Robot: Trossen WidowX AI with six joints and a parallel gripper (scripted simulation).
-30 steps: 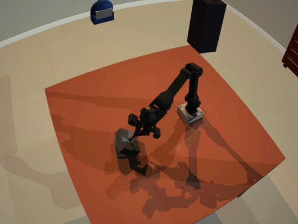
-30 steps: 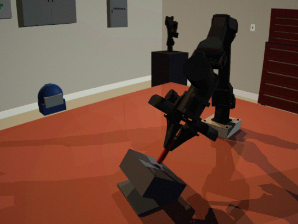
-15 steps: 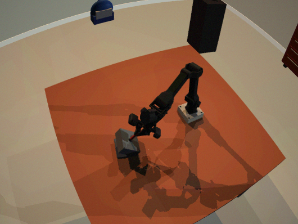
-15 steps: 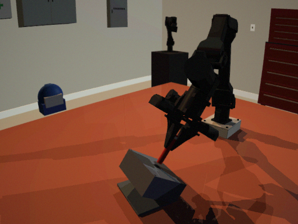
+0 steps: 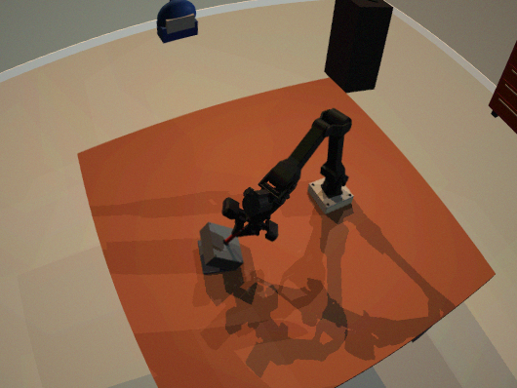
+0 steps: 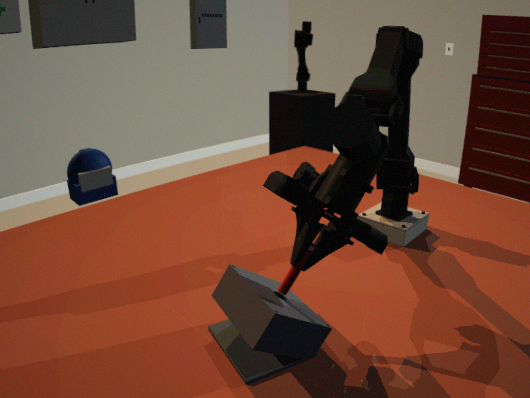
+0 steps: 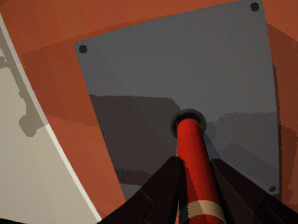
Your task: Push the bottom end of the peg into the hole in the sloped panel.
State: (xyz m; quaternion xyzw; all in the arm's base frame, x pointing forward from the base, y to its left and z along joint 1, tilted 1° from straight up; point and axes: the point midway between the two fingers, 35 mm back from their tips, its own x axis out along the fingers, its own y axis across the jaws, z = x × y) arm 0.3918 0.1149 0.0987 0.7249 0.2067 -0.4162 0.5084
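Right now the grey sloped panel is 4 cm ahead of my gripper tip, 1 cm to the right of it and 6 cm below it. Also, from my gripper tip: dark red round peg (1 cm behind, 1 cm above).
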